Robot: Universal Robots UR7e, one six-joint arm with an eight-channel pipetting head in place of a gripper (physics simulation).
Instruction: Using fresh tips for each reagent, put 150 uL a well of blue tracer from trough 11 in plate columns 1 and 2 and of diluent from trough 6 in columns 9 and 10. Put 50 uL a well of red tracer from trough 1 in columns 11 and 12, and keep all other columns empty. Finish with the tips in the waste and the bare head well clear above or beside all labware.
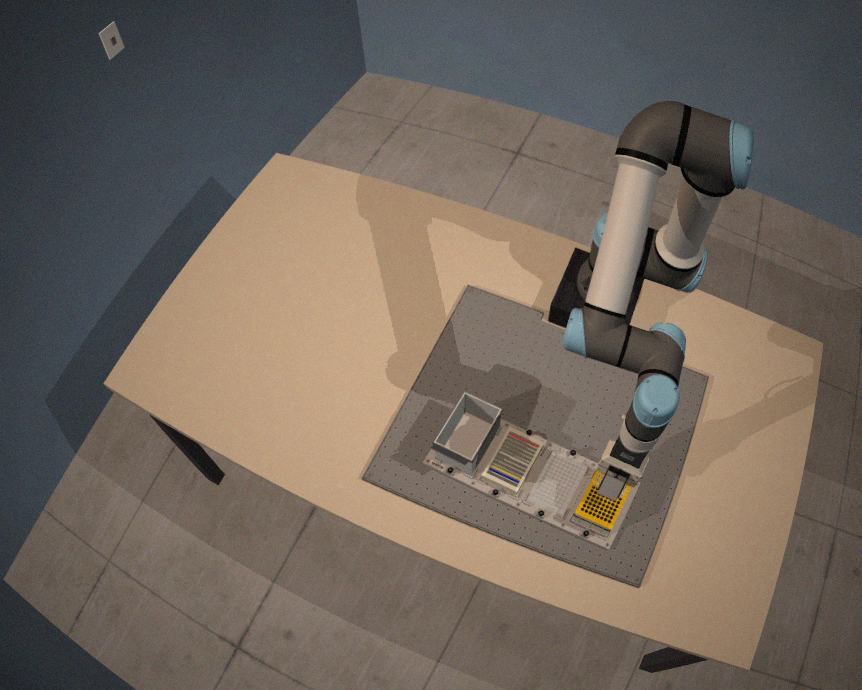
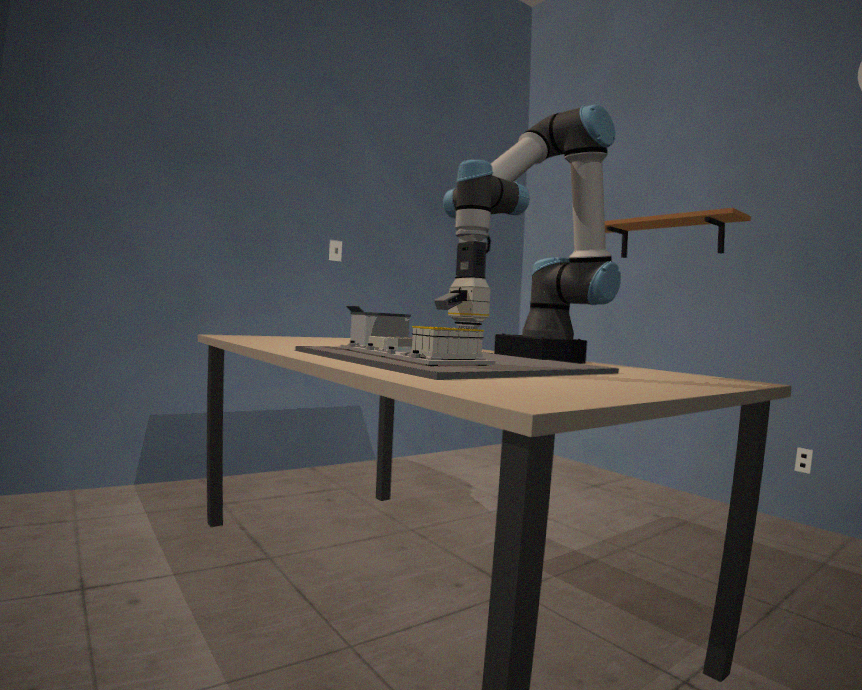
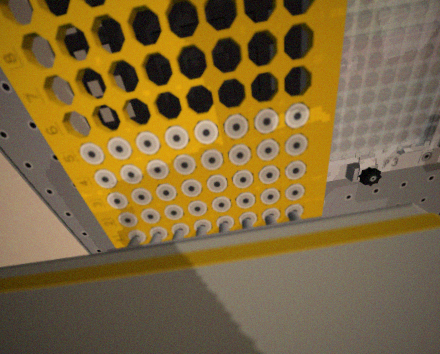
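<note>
My pipetting head is upright, low over the yellow tip rack. Its bare nozzles are at the tops of the column 1 tips; whether they enter them is hard to tell. Tips fill columns 1 to 5; the visible holes from column 6 onward are empty. The clear well plate is beside the rack; its well contents cannot be made out. The trough reservoir shows a red strip at one end and yellow and blue strips near the other.
The tall grey waste bin stands beyond the reservoir, at the far end of the row from the tip rack. Black knobs line the carrier edges. The labware row sits on a grey perforated board.
</note>
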